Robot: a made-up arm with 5 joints.
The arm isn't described. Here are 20 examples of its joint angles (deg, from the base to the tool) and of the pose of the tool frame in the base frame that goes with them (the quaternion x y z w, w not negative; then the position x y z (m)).
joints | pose
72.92 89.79 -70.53 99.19 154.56 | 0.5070 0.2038 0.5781 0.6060 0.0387 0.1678 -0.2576
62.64 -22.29 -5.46 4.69 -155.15 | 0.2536 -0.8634 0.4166 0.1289 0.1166 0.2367 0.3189
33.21 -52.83 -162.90 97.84 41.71 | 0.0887 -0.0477 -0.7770 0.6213 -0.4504 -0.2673 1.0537
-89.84 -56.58 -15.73 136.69 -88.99 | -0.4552 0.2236 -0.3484 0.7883 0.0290 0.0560 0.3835
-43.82 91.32 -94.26 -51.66 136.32 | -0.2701 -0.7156 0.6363 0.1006 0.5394 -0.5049 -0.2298
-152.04 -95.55 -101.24 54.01 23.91 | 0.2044 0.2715 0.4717 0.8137 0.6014 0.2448 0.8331
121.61 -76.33 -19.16 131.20 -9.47 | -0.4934 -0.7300 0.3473 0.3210 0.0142 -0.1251 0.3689
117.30 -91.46 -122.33 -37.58 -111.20 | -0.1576 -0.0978 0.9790 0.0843 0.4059 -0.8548 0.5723
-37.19 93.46 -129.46 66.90 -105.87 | -0.5651 -0.3002 -0.0277 0.7680 0.5851 -0.4358 -0.3352
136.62 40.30 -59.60 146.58 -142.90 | -0.0734 0.1735 0.9820 0.0156 -0.2711 0.2100 0.2160
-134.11 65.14 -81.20 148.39 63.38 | -0.0323 0.8587 0.4527 0.2380 -0.2599 -0.3512 0.0238
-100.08 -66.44 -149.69 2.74 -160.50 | 0.3683 -0.0817 -0.5413 0.7515 0.1678 0.8101 0.8652
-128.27 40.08 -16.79 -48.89 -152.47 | -0.8972 -0.1529 -0.1670 0.3791 -0.2522 -0.3737 0.0797
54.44 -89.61 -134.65 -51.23 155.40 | 0.5879 -0.1164 0.5752 0.5568 -0.5571 -0.7693 0.4482
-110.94 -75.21 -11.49 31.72 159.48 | -0.7588 -0.4031 0.3477 0.3754 -0.0224 -0.1433 0.5119
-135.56 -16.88 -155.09 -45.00 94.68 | -0.1166 0.7481 0.6465 0.0939 0.2049 0.1285 1.1529
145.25 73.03 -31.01 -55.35 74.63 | -0.6198 -0.4030 -0.0563 0.6710 -0.3549 0.1780 -0.1554
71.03 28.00 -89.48 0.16 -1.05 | -0.2609 -0.4682 -0.4068 0.7398 0.2317 0.7803 0.5030
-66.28 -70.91 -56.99 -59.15 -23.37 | -0.0363 0.6104 0.5340 0.5839 -0.0763 0.2581 0.9147
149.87 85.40 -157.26 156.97 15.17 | 0.5491 0.7862 -0.2474 0.1382 -0.6133 0.2825 -0.0010
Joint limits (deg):
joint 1: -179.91..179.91
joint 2: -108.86..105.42
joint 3: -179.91..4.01
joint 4: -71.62..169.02
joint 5: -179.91..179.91
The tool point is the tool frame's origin. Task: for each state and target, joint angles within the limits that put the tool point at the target. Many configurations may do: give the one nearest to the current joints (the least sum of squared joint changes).
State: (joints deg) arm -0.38 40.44 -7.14 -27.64 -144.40
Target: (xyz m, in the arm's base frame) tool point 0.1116 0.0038 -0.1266
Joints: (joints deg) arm 4.51 75.06 -10.07 -19.02 -144.42
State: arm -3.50 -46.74 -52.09 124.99 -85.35
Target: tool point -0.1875 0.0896 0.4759
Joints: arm -23.30 -91.04 -44.35 149.92 -83.70
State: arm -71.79 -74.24 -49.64 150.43 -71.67
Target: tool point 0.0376 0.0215 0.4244
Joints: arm -93.71 -61.64 -25.33 130.84 -65.93
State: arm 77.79 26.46 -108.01 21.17 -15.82
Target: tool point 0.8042 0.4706 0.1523
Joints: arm 29.02 58.90 -112.61 20.57 -15.39
